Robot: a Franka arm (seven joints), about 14 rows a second.
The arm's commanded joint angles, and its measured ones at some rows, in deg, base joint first. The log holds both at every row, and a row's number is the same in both.
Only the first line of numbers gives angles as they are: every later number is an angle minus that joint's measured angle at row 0.
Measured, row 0:
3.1 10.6 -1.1 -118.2 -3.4 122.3 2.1
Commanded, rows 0 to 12:
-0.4 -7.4 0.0 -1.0 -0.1 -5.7 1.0
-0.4 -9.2 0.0 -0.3 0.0 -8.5 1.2
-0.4 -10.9 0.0 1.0 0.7 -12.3 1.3
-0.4 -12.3 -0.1 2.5 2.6 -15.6 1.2
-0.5 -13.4 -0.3 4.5 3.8 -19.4 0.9
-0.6 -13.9 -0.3 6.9 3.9 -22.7 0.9
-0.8 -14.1 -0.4 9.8 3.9 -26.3 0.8
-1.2 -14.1 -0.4 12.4 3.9 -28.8 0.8
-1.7 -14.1 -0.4 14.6 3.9 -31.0 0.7
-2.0 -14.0 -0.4 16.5 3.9 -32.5 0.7
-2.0 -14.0 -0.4 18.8 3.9 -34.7 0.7
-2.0 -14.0 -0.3 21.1 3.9 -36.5 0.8
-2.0 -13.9 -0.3 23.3 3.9 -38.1 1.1
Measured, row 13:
-1.2 -15.0 -0.8 18.1 3.1 -34.5 0.4
